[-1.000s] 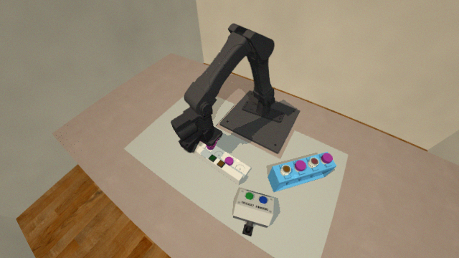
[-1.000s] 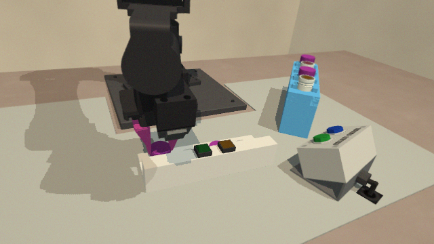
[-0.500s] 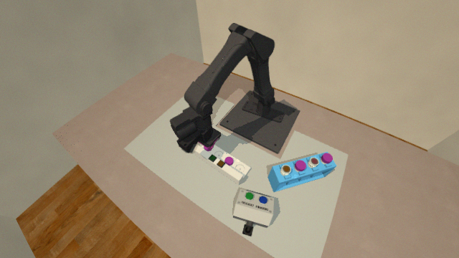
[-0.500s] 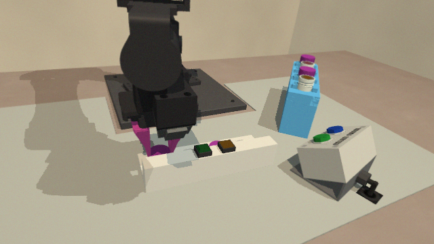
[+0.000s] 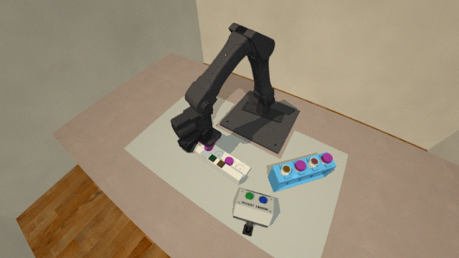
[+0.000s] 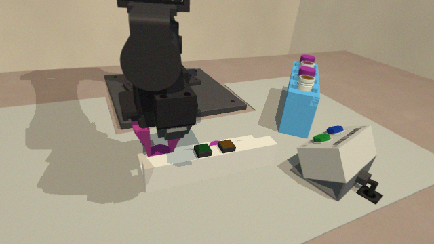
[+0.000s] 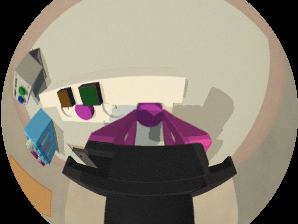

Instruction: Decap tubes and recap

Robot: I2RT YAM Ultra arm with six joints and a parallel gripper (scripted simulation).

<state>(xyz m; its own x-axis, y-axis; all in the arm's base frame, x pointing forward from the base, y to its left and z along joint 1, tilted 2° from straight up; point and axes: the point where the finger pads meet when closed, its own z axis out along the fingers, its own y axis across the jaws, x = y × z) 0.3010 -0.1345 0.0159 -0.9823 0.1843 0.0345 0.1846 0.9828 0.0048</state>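
My gripper is now 130 mm short of the green ready key, 230 mm to the right of it and 30 mm below it. Round my hand: blue cycle key: 120 mm ahead, 270 mm to the left, 30 mm above.
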